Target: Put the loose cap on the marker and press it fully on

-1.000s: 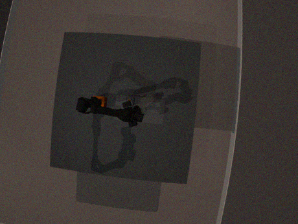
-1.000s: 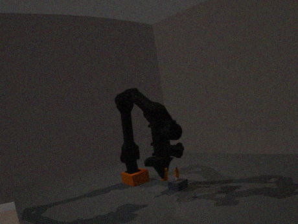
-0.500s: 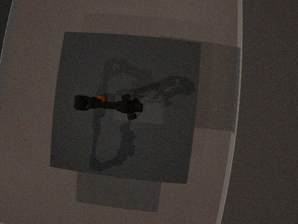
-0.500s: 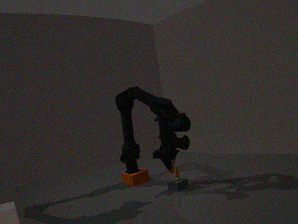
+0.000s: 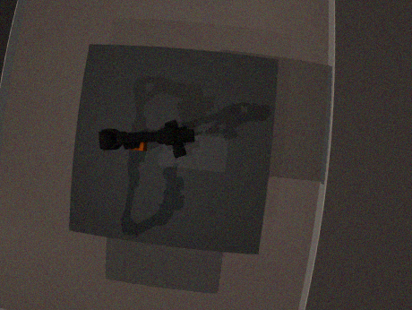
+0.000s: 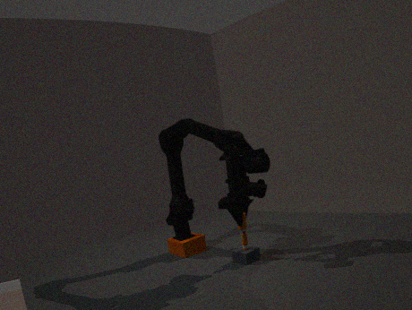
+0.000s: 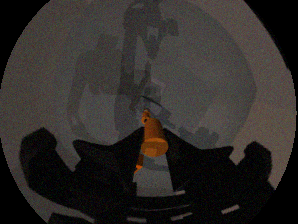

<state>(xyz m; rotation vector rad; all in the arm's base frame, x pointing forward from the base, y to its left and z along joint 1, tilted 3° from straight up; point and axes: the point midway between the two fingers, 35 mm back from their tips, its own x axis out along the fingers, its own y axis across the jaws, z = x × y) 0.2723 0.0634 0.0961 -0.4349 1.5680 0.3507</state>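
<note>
Right now my gripper tip is 1 cm past the orange marker, 1 cm to the right of it and 5 cm above it. The rest, counted from my gripper tip: orange cap 1 cm above; grey holder block 1 cm behind, 1 cm to the left, 11 cm below.
</note>
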